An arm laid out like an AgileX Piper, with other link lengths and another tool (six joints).
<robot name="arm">
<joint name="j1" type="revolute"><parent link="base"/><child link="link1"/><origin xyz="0.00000 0.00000 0.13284" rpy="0.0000 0.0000 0.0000"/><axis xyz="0 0 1"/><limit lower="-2.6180" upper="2.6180"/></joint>
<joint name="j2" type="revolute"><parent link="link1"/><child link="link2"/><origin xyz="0.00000 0.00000 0.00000" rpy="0.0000 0.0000 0.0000"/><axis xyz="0 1 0"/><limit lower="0.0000" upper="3.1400"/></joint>
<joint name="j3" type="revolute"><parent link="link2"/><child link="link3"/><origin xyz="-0.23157 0.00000 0.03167" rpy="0.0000 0.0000 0.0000"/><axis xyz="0 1 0"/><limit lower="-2.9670" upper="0.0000"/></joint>
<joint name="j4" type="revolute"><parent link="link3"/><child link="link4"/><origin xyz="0.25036 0.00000 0.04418" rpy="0.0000 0.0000 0.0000"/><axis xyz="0.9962 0 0.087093"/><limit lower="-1.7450" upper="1.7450"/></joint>
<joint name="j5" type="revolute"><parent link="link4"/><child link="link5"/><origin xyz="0.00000 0.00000 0.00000" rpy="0.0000 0.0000 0.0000"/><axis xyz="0 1 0"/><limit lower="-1.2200" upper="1.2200"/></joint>
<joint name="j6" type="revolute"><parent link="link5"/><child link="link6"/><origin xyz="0.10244 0.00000 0.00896" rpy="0.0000 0.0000 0.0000"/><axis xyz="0.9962 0 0.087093"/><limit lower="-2.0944" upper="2.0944"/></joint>
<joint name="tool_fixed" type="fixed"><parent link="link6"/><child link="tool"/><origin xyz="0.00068 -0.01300 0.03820" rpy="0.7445 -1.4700 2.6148"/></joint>
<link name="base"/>
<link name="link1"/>
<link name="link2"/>
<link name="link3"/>
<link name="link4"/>
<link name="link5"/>
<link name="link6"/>
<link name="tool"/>
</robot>
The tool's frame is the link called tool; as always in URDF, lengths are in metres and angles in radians.
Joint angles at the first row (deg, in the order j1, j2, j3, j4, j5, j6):
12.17 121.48 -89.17 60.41 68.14 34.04
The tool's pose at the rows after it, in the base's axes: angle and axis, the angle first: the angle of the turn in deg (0 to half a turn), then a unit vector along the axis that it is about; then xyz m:
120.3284 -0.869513 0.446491 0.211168 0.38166 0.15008 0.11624
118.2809 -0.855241 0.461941 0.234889 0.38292 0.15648 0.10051
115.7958 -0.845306 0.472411 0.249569 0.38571 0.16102 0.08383
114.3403 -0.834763 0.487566 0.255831 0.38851 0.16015 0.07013
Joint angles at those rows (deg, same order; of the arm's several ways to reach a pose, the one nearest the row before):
12.40 122.84 -89.17 62.07 68.14 35.25
12.53 125.71 -89.17 66.35 68.09 33.21
12.47 128.72 -89.17 70.69 67.79 29.79
11.95 131.06 -89.17 73.54 67.44 27.66

